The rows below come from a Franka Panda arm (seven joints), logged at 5 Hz.
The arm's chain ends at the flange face. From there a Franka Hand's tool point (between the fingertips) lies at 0.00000 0.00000 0.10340 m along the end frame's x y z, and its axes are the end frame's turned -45 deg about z.
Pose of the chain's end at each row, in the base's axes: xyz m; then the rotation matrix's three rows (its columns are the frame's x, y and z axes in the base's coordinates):
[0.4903 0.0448 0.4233], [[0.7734 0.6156 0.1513], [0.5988 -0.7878 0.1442], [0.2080 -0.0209 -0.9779]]
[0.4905 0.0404 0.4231], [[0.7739 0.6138 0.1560], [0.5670 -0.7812 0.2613], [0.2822 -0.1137 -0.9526]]
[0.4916 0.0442 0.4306], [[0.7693 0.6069 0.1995], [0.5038 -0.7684 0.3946], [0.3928 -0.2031 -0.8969]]
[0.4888 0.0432 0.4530], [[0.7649 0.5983 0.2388], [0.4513 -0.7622 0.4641], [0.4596 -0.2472 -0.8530]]
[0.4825 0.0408 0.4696], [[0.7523 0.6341 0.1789], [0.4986 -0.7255 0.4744], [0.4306 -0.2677 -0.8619]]
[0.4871 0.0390 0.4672], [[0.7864 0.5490 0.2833], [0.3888 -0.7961 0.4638], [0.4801 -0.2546 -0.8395]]
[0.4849 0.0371 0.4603], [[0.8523 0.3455 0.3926], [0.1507 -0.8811 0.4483], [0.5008 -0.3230 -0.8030]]
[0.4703 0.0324 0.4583], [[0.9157 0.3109 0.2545], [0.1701 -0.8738 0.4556], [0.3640 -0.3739 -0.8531]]
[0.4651 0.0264 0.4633], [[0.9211 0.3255 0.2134], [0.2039 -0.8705 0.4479], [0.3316 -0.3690 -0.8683]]
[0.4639 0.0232 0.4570], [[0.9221 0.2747 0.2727], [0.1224 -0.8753 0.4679], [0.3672 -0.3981 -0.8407]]
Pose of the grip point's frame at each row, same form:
[0.5059 0.0597 0.3222], [[0.1116 0.9822 0.1513], [0.9805 -0.1336 0.1442], [0.1619 0.1323 -0.9779]]
[0.5066 0.0674 0.3246], [[0.1132 0.9813 0.1560], [0.9533 -0.1515 0.2613], [0.2799 0.1191 -0.9526]]
[0.5122 0.0850 0.3379], [[0.1148 0.9731 0.1995], [0.8996 -0.1871 0.3946], [0.4214 0.1341 -0.8969]]
[0.5135 0.0912 0.3648], [[0.1178 0.9639 0.2388], [0.8581 -0.2198 0.4641], [0.4998 0.1502 -0.8530]]
[0.5010 0.0899 0.3805], [[0.0836 0.9803 0.1789], [0.8656 -0.1604 0.4744], [0.4938 0.1152 -0.8619]]
[0.5164 0.0870 0.3804], [[0.1679 0.9443 0.2833], [0.8379 -0.2880 0.4638], [0.5195 0.1595 -0.8395]]
[0.5255 0.0835 0.3773], [[0.3584 0.8470 0.3926], [0.7296 -0.5165 0.4483], [0.5825 0.1257 -0.8030]]
[0.4966 0.0795 0.3701], [[0.4277 0.8673 0.2545], [0.7381 -0.4976 0.4556], [0.5218 -0.0070 -0.8531]]
[0.4872 0.0727 0.3735], [[0.4212 0.8815 0.2134], [0.7597 -0.4714 0.4479], [0.4954 -0.0264 -0.8683]]
[0.4921 0.0716 0.3701], [[0.4578 0.8463 0.2727], [0.7055 -0.5324 0.4679], [0.5411 -0.0218 -0.8407]]

